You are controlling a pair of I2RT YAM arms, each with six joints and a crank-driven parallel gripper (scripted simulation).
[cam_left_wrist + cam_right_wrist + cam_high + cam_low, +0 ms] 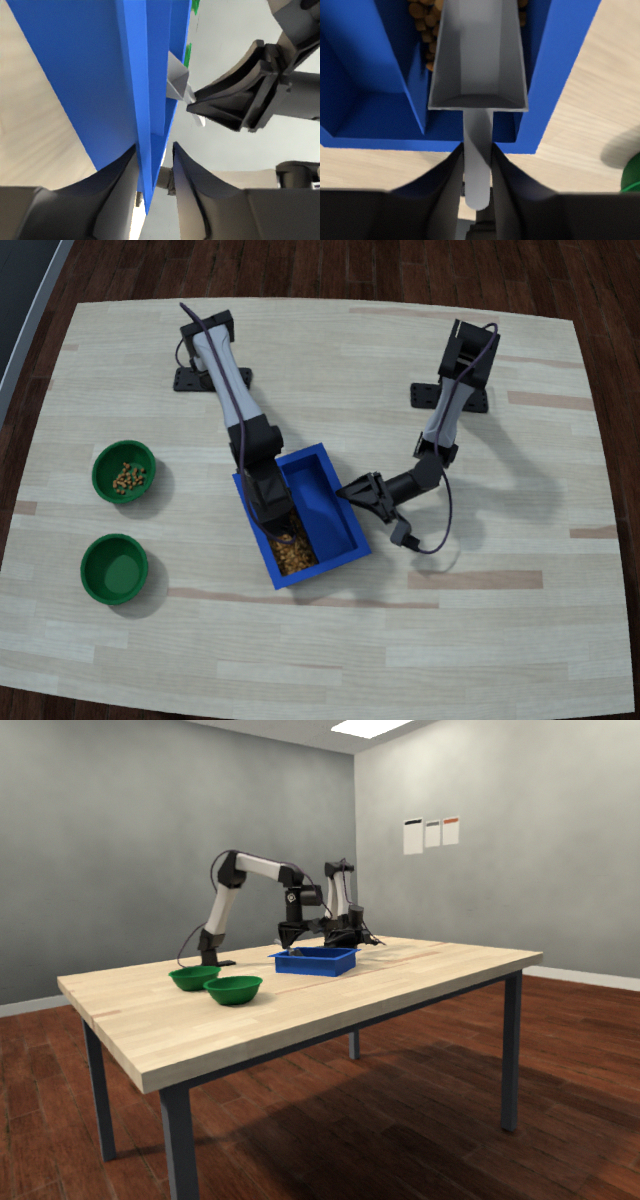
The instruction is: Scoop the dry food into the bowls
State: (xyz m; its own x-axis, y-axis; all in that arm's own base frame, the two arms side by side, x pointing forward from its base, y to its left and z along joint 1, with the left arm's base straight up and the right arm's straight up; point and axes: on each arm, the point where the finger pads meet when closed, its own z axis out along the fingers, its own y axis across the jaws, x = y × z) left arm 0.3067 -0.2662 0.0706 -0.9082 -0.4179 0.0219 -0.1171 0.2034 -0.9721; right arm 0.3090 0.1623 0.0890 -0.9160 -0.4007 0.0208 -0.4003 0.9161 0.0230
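Observation:
Right now the grey scoop is 30 mm below my right hand, 30 mm ahead of it and 20 mm to the left of it. From my right hand the other things lie so: blue box: 90 mm to the left, 60 mm ahead, 40 mm below.

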